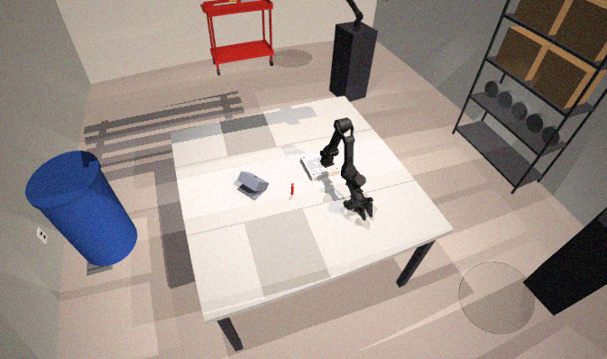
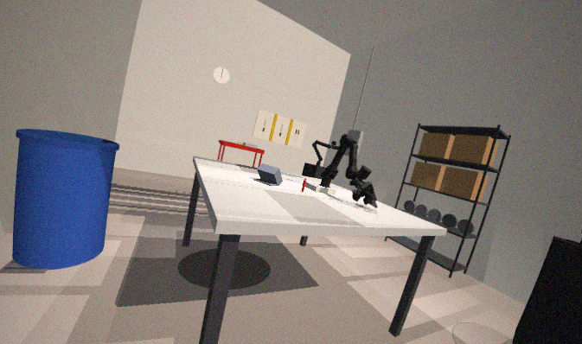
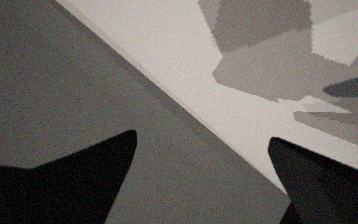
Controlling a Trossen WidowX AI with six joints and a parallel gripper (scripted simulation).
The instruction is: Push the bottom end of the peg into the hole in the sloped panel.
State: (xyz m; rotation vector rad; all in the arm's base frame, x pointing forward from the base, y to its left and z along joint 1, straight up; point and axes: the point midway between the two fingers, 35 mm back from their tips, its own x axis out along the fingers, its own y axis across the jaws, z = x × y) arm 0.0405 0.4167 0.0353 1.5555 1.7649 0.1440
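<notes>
Right now my gripper tip is 360 mm to the left of the red round peg, 240 mm short of it and 10 mm below it. The rest, counted from my gripper tip: grey sloped panel 500 mm to the right, 400 mm ahead.
</notes>
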